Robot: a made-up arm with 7 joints. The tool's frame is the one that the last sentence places. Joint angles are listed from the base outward.
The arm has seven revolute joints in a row. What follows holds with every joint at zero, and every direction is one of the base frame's. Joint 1 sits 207.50 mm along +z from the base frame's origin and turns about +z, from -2.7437 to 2.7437 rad. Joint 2 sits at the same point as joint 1 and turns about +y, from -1.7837 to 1.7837 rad. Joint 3 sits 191.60 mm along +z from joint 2 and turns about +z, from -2.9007 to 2.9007 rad. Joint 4 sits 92.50 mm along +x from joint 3 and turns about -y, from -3.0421 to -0.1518 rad. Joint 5 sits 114.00 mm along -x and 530.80 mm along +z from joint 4 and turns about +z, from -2.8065 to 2.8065 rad. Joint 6 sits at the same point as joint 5 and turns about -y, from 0.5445 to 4.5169 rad. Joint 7 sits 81.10 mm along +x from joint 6 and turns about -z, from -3.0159 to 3.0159 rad. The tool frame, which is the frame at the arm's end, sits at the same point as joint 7; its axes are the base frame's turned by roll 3.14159, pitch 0.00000 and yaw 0.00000 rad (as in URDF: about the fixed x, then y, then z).
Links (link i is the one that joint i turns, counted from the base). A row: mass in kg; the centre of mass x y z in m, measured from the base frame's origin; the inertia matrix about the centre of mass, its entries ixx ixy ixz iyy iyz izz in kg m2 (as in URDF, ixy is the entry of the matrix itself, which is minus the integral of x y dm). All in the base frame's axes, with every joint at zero. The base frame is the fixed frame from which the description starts. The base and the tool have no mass.
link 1: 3.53; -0.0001 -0.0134 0.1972; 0.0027 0 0 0.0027 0 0.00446
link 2: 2.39; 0.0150 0.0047 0.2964; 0.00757 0 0 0.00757 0 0.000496
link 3: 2.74; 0.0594 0.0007 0.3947; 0.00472 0 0 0.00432 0 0.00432
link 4: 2.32; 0.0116 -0.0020 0.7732; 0.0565 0 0.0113 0.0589 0 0.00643
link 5: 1.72; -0.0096 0.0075 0.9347; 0.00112 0 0 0.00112 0 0.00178
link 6: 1.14; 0.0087 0.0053 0.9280; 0.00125 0 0 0.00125 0 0.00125
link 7: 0.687; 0.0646 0.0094 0.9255; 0.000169 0 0 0.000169 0 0.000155
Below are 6 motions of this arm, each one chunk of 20 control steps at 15 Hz.
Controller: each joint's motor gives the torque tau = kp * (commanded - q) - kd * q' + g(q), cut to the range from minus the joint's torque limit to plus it. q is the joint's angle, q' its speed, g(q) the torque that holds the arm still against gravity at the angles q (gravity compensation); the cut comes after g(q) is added. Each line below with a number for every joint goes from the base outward.
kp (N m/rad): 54 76 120 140 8.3 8.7 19
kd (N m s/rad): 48 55 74 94 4.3 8 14
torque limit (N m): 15 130 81 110 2.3 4 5.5
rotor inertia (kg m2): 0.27 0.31 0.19 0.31 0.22 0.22 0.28
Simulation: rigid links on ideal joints. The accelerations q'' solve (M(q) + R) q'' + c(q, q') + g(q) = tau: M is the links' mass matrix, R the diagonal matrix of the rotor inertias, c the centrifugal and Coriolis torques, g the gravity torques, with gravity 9.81 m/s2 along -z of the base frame. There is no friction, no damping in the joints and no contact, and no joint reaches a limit. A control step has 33 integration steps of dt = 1/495 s. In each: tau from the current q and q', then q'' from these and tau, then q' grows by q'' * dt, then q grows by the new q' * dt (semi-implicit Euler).
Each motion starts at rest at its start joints. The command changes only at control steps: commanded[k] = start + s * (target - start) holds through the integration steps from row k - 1 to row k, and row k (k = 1, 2, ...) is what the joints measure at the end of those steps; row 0 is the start. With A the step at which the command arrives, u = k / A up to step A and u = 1 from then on. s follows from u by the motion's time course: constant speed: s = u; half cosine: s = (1 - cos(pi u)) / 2; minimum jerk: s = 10 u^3 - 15 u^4 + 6 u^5; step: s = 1 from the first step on.
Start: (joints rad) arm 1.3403 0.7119 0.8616 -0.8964 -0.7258 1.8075 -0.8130
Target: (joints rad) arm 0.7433 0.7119 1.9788 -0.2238 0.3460 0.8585 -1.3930
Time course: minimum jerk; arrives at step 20
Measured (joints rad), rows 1 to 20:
1: 1.3403 0.7119 0.8617 -0.8963 -0.7257 1.8074 -0.8130
2: 1.3400 0.7122 0.8626 -0.8959 -0.7252 1.8070 -0.8134
3: 1.3390 0.7128 0.8654 -0.8946 -0.7232 1.8056 -0.8145
4: 1.3369 0.7139 0.8714 -0.8917 -0.7184 1.8023 -0.8169
5: 1.3331 0.7155 0.8818 -0.8864 -0.7094 1.7965 -0.8212
6: 1.3273 0.7175 0.8980 -0.8781 -0.6947 1.7873 -0.8281
7: 1.3190 0.7198 0.9206 -0.8662 -0.6732 1.7740 -0.8378
8: 1.3081 0.7221 0.9504 -0.8504 -0.6440 1.7563 -0.8508
9: 1.2944 0.7242 0.9874 -0.8305 -0.6070 1.7340 -0.8672
10: 1.2781 0.7260 1.0313 -0.8066 -0.5620 1.7069 -0.8868
11: 1.2593 0.7272 1.0816 -0.7790 -0.5099 1.6755 -0.9094
12: 1.2382 0.7277 1.1372 -0.7482 -0.4515 1.6402 -0.9348
13: 1.2150 0.7274 1.1967 -0.7149 -0.3884 1.6018 -0.9621
14: 1.1903 0.7263 1.2585 -0.6798 -0.3223 1.5611 -0.9910
15: 1.1644 0.7244 1.3209 -0.6438 -0.2550 1.5191 -1.0205
16: 1.1377 0.7220 1.3823 -0.6080 -0.1884 1.4767 -1.0499
17: 1.1110 0.7193 1.4411 -0.5732 -0.1246 1.4351 -1.0785
18: 1.0846 0.7166 1.4959 -0.5401 -0.0649 1.3949 -1.1057
19: 1.0593 0.7141 1.5460 -0.5094 -0.0108 1.3570 -1.1310
20: 1.0353 0.7120 1.5910 -0.4815 0.0372 1.3215 -1.1542

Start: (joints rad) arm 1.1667 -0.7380 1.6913 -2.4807 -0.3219 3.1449 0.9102
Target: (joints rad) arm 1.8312 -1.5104 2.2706 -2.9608 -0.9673 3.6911 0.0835
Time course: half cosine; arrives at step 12
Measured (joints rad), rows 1 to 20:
1: 1.1672 -0.7391 1.6920 -2.4813 -0.3224 3.1453 0.9093
2: 1.1696 -0.7435 1.6950 -2.4840 -0.3249 3.1472 0.9054
3: 1.1750 -0.7529 1.7019 -2.4898 -0.3314 3.1516 0.8967
4: 1.1847 -0.7685 1.7139 -2.4997 -0.3439 3.1594 0.8817
5: 1.1996 -0.7909 1.7318 -2.5140 -0.3635 3.1710 0.8594
6: 1.2200 -0.8200 1.7558 -2.5327 -0.3907 3.1867 0.8299
7: 1.2459 -0.8552 1.7856 -2.5554 -0.4254 3.2064 0.7934
8: 1.2767 -0.8952 1.8202 -2.5813 -0.4666 3.2296 0.7512
9: 1.3109 -0.9385 1.8581 -2.6096 -0.5126 3.2555 0.7048
10: 1.3471 -0.9833 1.8975 -2.6388 -0.5612 3.2830 0.6562
11: 1.3832 -1.0275 1.9363 -2.6679 -0.6101 3.3110 0.6076
12: 1.4172 -1.0691 1.9723 -2.6953 -0.6565 3.3381 0.5614
13: 1.4483 -1.1073 2.0045 -2.7204 -0.6985 3.3635 0.5190
14: 1.4766 -1.1424 2.0330 -2.7433 -0.7354 3.3871 0.4804
15: 1.5026 -1.1745 2.0584 -2.7640 -0.7673 3.4090 0.4451
16: 1.5265 -1.2040 2.0809 -2.7829 -0.7949 3.4293 0.4130
17: 1.5485 -1.2310 2.1010 -2.8000 -0.8188 3.4481 0.3838
18: 1.5689 -1.2557 2.1189 -2.8155 -0.8393 3.4656 0.3571
19: 1.5877 -1.2783 2.1349 -2.8295 -0.8570 3.4818 0.3328
20: 1.6051 -1.2989 2.1491 -2.8422 -0.8723 3.4968 0.3107

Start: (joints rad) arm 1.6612 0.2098 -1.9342 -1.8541 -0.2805 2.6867 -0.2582
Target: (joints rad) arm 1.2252 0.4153 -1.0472 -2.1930 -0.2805 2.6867 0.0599
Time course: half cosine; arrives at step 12
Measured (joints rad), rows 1 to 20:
1: 1.6603 0.2101 -1.9330 -1.8545 -0.2804 2.6867 -0.2578
2: 1.6571 0.2111 -1.9279 -1.8562 -0.2801 2.6868 -0.2564
3: 1.6509 0.2134 -1.9169 -1.8601 -0.2796 2.6869 -0.2530
4: 1.6411 0.2172 -1.8980 -1.8668 -0.2789 2.6870 -0.2472
5: 1.6278 0.2228 -1.8704 -1.8766 -0.2781 2.6871 -0.2386
6: 1.6113 0.2302 -1.8340 -1.8896 -0.2773 2.6873 -0.2272
7: 1.5922 0.2393 -1.7892 -1.9055 -0.2766 2.6873 -0.2131
8: 1.5713 0.2499 -1.7377 -1.9238 -0.2760 2.6874 -0.1969
9: 1.5495 0.2616 -1.6814 -1.9438 -0.2757 2.6874 -0.1790
10: 1.5278 0.2739 -1.6228 -1.9647 -0.2757 2.6874 -0.1603
11: 1.5072 0.2861 -1.5648 -1.9854 -0.2761 2.6873 -0.1416
12: 1.4884 0.2979 -1.5104 -2.0051 -0.2768 2.6871 -0.1239
13: 1.4717 0.3087 -1.4611 -2.0232 -0.2777 2.6870 -0.1076
14: 1.4562 0.3186 -1.4168 -2.0395 -0.2787 2.6868 -0.0927
15: 1.4416 0.3276 -1.3773 -2.0543 -0.2796 2.6867 -0.0792
16: 1.4278 0.3357 -1.3419 -2.0677 -0.2803 2.6866 -0.0668
17: 1.4147 0.3431 -1.3104 -2.0798 -0.2809 2.6866 -0.0556
18: 1.4024 0.3498 -1.2823 -2.0908 -0.2814 2.6865 -0.0453
19: 1.3907 0.3559 -1.2572 -2.1008 -0.2817 2.6864 -0.0360
20: 1.3796 0.3614 -1.2349 -2.1098 -0.2820 2.6864 -0.0275

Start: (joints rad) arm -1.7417 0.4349 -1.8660 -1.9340 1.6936 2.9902 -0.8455
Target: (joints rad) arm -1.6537 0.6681 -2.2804 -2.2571 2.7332 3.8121 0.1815
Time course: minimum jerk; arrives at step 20
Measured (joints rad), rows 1 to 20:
1: -1.7417 0.4349 -1.8660 -1.9340 1.6937 2.9902 -0.8454
2: -1.7415 0.4351 -1.8663 -1.9343 1.6942 2.9906 -0.8448
3: -1.7411 0.4357 -1.8673 -1.9350 1.6962 2.9917 -0.8429
4: -1.7403 0.4369 -1.8693 -1.9365 1.7008 2.9943 -0.8386
5: -1.7389 0.4390 -1.8729 -1.9392 1.7095 2.9990 -0.8309
6: -1.7371 0.4422 -1.8785 -1.9435 1.7238 3.0066 -0.8188
7: -1.7348 0.4466 -1.8865 -1.9495 1.7446 3.0176 -0.8015
8: -1.7319 0.4524 -1.8970 -1.9574 1.7728 3.0324 -0.7785
9: -1.7287 0.4595 -1.9103 -1.9673 1.8088 3.0513 -0.7496
10: -1.7251 0.4678 -1.9262 -1.9791 1.8523 3.0742 -0.7149
11: -1.7213 0.4773 -1.9444 -1.9927 1.9029 3.1009 -0.6747
12: -1.7175 0.4878 -1.9647 -2.0078 1.9594 3.1312 -0.6299
13: -1.7137 0.4989 -1.9866 -2.0241 2.0206 3.1642 -0.5813
14: -1.7100 0.5104 -2.0096 -2.0411 2.0847 3.1994 -0.5303
15: -1.7066 0.5221 -2.0329 -2.0584 2.1499 3.2359 -0.4780
16: -1.7034 0.5337 -2.0559 -2.0756 2.2144 3.2728 -0.4259
17: -1.7006 0.5448 -2.0782 -2.0921 2.2762 3.3093 -0.3752
18: -1.6981 0.5553 -2.0990 -2.1077 2.3338 3.3445 -0.3270
19: -1.6959 0.5650 -2.1182 -2.1221 2.3861 3.3779 -0.2822
20: -1.6939 0.5738 -2.1355 -2.1351 2.4324 3.4091 -0.2411

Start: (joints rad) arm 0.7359 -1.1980 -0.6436 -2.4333 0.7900 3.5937 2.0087
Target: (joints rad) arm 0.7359 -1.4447 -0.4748 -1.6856 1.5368 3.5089 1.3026
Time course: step
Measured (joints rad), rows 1 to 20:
1: 0.7470 -1.1979 -0.6321 -2.3789 0.8253 3.5893 1.9709
2: 0.7502 -1.2158 -0.6148 -2.3148 0.8994 3.5827 1.9126
3: 0.7498 -1.2363 -0.5994 -2.2543 0.9779 3.5769 1.8585
4: 0.7483 -1.2560 -0.5858 -2.1991 1.0504 3.5716 1.8091
5: 0.7465 -1.2743 -0.5738 -2.1490 1.1145 3.5669 1.7642
6: 0.7448 -1.2910 -0.5632 -2.1038 1.1704 3.5626 1.7232
7: 0.7432 -1.3061 -0.5536 -2.0629 1.2190 3.5586 1.6858
8: 0.7417 -1.3199 -0.5451 -2.0261 1.2612 3.5550 1.6518
9: 0.7404 -1.3323 -0.5376 -1.9928 1.2977 3.5516 1.6208
10: 0.7392 -1.3436 -0.5308 -1.9627 1.3294 3.5485 1.5925
11: 0.7381 -1.3538 -0.5248 -1.9356 1.3568 3.5457 1.5668
12: 0.7372 -1.3630 -0.5194 -1.9112 1.3806 3.5430 1.5433
13: 0.7363 -1.3713 -0.5146 -1.8891 1.4013 3.5406 1.5220
14: 0.7356 -1.3788 -0.5104 -1.8692 1.4191 3.5383 1.5025
15: 0.7350 -1.3855 -0.5065 -1.8512 1.4347 3.5362 1.4847
16: 0.7345 -1.3916 -0.5031 -1.8350 1.4481 3.5343 1.4686
17: 0.7341 -1.3971 -0.5001 -1.8204 1.4598 3.5325 1.4538
18: 0.7337 -1.4020 -0.4974 -1.8072 1.4699 3.5308 1.4404
19: 0.7335 -1.4064 -0.4950 -1.7953 1.4787 3.5293 1.4282
20: 0.7332 -1.4104 -0.4928 -1.7846 1.4863 3.5278 1.4170

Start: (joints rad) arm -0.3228 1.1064 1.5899 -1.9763 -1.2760 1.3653 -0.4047
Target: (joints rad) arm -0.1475 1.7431 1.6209 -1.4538 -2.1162 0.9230 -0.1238
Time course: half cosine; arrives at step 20
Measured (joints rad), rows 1 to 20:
1: -0.3227 1.1067 1.5899 -1.9760 -1.2763 1.3652 -0.4046
2: -0.3222 1.1080 1.5900 -1.9750 -1.2777 1.3646 -0.4041
3: -0.3212 1.1108 1.5901 -1.9727 -1.2813 1.3632 -0.4030
4: -0.3196 1.1156 1.5904 -1.9686 -1.2879 1.3608 -0.4010
5: -0.3173 1.1228 1.5909 -1.9625 -1.2984 1.3570 -0.3981
6: -0.3143 1.1327 1.5915 -1.9540 -1.3134 1.3518 -0.3939
7: -0.3106 1.1454 1.5923 -1.9431 -1.3332 1.3448 -0.3885
8: -0.3062 1.1611 1.5934 -1.9296 -1.3579 1.3362 -0.3818
9: -0.3011 1.1796 1.5946 -1.9137 -1.3874 1.3258 -0.3739
10: -0.2954 1.2009 1.5961 -1.8953 -1.4216 1.3138 -0.3647
11: -0.2891 1.2247 1.5977 -1.8748 -1.4599 1.3002 -0.3543
12: -0.2823 1.2507 1.5995 -1.8523 -1.5018 1.2851 -0.3430
13: -0.2752 1.2784 1.6014 -1.8284 -1.5465 1.2688 -0.3308
14: -0.2680 1.3075 1.6034 -1.8033 -1.5932 1.2515 -0.3181
15: -0.2606 1.3374 1.6053 -1.7775 -1.6411 1.2334 -0.3049
16: -0.2534 1.3675 1.6072 -1.7516 -1.6890 1.2149 -0.2915
17: -0.2464 1.3973 1.6090 -1.7260 -1.7361 1.1964 -0.2783
18: -0.2398 1.4263 1.6106 -1.7012 -1.7813 1.1780 -0.2654
19: -0.2337 1.4538 1.6120 -1.6778 -1.8236 1.1602 -0.2531
20: -0.2283 1.4794 1.6130 -1.6562 -1.8621 1.1432 -0.2417

